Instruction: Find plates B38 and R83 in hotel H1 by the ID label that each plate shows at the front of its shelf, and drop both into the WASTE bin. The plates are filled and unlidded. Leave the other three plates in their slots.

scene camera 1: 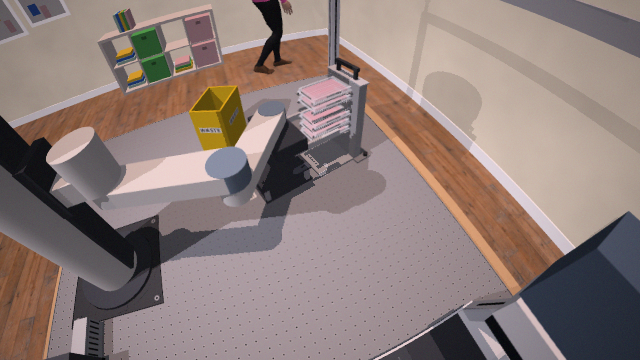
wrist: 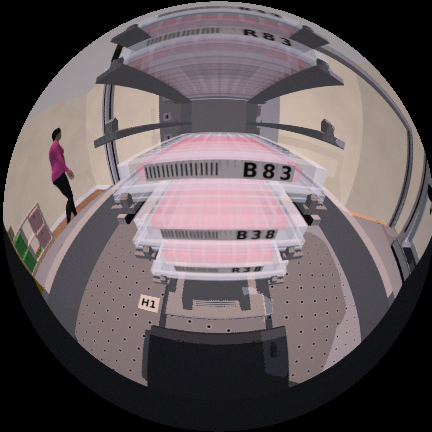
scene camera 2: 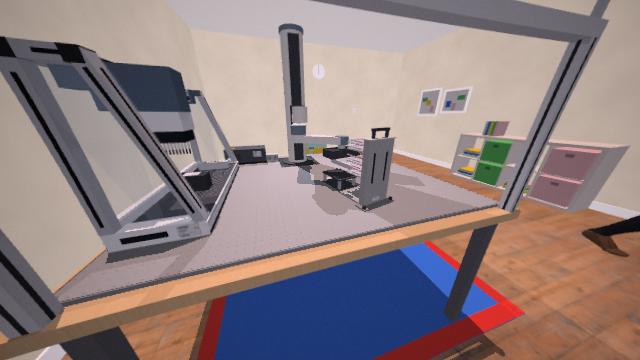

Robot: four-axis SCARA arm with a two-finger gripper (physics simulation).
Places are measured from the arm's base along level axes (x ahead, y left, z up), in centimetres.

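Pixels of known places: gripper, fingertip midpoint: (scene camera 1: 324, 120); arm's base at its link origin: (scene camera 1: 120, 269) (scene camera 2: 297, 162).
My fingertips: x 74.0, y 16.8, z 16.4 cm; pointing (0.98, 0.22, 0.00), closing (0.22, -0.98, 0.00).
Note:
Ahead of a thing's pixels: the offset from my fingertips to its top centre. "spot": to the spot under its first point.
Plate B38 {dx +0.2, dy +0.1, dz +0.2 cm} (wrist: 219, 205), pink-filled and unlidded, sits in hotel H1 (scene camera 1: 359, 115) (scene camera 2: 376, 167), between plate B83 {dx +0.2, dy +0.1, dz +3.0 cm} (wrist: 220, 172) above and plate R38 (wrist: 215, 252) below. Plate R83 {dx +0.2, dy +0.1, dz +8.6 cm} (wrist: 220, 65) sits higher, seen from underneath; a shelf without a plate lies between it and B83. The topmost plate's label is cut off in the wrist view. My gripper (wrist: 218, 175) is open and empty, its fingers reaching along both sides of the lower plates; its tips are partly hidden, and their exact height is unclear. The yellow WASTE bin {dx -30.5, dy +22.4, dz +4.8 cm} (scene camera 1: 205, 120) stands left of the hotel.
A low black stand (scene camera 2: 339, 175) is in front of the hotel, below the gripper. A framed machine with a dark blue head {spot: dx -4.2, dy -65.3, dz +31.1 cm} (scene camera 1: 590, 280) (scene camera 2: 145, 87) stands at the table's other end. A person (scene camera 1: 271, 30) (wrist: 59, 165) is on the floor beyond the table.

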